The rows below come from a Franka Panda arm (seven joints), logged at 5 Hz.
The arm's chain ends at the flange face. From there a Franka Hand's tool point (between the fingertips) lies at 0.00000 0.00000 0.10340 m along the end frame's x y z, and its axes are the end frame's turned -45 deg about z.
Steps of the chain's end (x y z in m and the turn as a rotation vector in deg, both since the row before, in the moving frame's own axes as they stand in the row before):
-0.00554 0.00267 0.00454 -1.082 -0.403 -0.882
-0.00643 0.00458 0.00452 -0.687 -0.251 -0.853
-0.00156 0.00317 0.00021 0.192 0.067 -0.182
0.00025 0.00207 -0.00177 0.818 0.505 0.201
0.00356 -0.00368 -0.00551 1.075 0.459 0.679
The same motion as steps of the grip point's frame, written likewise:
-0.00769 -0.00115 0.00452 -0.480 -1.050 -0.882
-0.00898 -0.00074 0.00451 -0.308 -0.663 -0.853
-0.00301 0.00098 0.00021 0.088 0.183 -0.182
0.00040 0.00124 -0.00178 0.221 0.936 0.201
0.00708 -0.00086 -0.00553 0.436 1.085 0.679

